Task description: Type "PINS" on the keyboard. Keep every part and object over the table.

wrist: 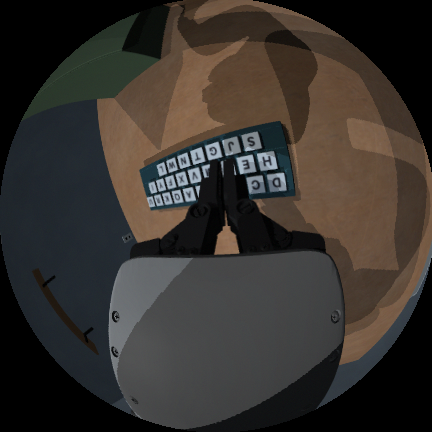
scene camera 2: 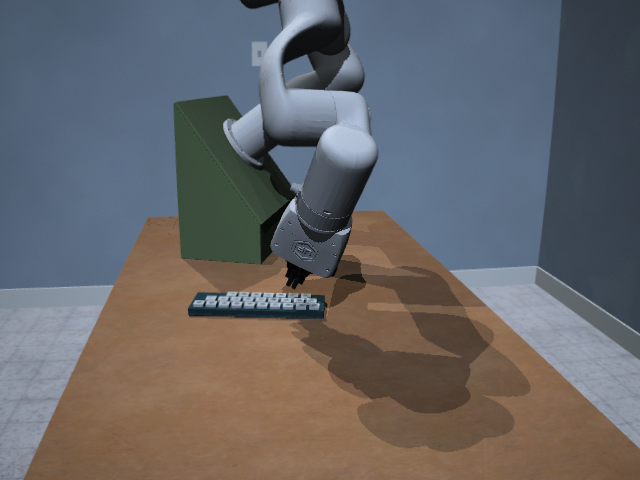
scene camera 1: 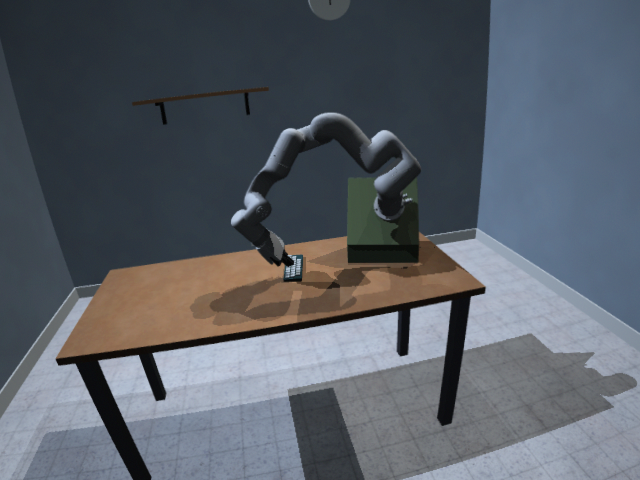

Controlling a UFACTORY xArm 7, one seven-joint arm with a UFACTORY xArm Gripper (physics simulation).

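Where they show: gripper, fingertip midpoint: (wrist: 223, 174) (scene camera 2: 293, 281) (scene camera 1: 291, 264); arm's base at its link origin: (scene camera 2: 242, 144) (scene camera 1: 389, 206).
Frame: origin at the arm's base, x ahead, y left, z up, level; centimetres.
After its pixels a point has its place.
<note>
The dark teal keyboard (scene camera 1: 285, 279) {x 44.2, y 18.1, z -20.4 cm} (scene camera 2: 255, 313) {x 44.8, y 7.5, z -20.7 cm} (wrist: 278, 134) {x 39.2, y 17.8, z -20.2 cm} lies flat on the table with white letter keys, which appear upside down in the wrist view. My gripper (scene camera 1: 291, 262) {x 41.7, y 13.3, z -16.4 cm} (scene camera 2: 294, 286) {x 41.7, y 13.3, z -16.4 cm} (wrist: 223, 174) {x 41.7, y 13.3, z -16.4 cm} is shut and empty. Its tips point down over the keyboard, with a small gap above the keys in scene camera 2. In the wrist view the tips overlap the middle row between V and E, hiding most of the P key and part of M. The S key (wrist: 251, 141) {x 39.4, y 15.2, z -19.7 cm}, the N key (wrist: 184, 160) {x 39.2, y 7.2, z -19.7 cm} and the I key (wrist: 153, 188) {x 41.3, y 0.1, z -19.7 cm} show.
The green wedge-shaped base (scene camera 1: 372, 222) {x 7.6, y 2.7, z -5.6 cm} (scene camera 2: 217, 206) {x 17.1, y -2.9, z -10.1 cm} (wrist: 75, 80) {x 17.1, y -2.5, z -8.4 cm} stands on the wooden table (scene camera 1: 155, 289) {x 97.2, y 16.7, z -21.5 cm} (scene camera 2: 180, 387) {x 66.5, y 0.4, z -21.5 cm}, beyond the keyboard in scene camera 2. Arm shadows fall across the table and part of the keyboard. A wall shelf (scene camera 1: 201, 96) is behind the table.
</note>
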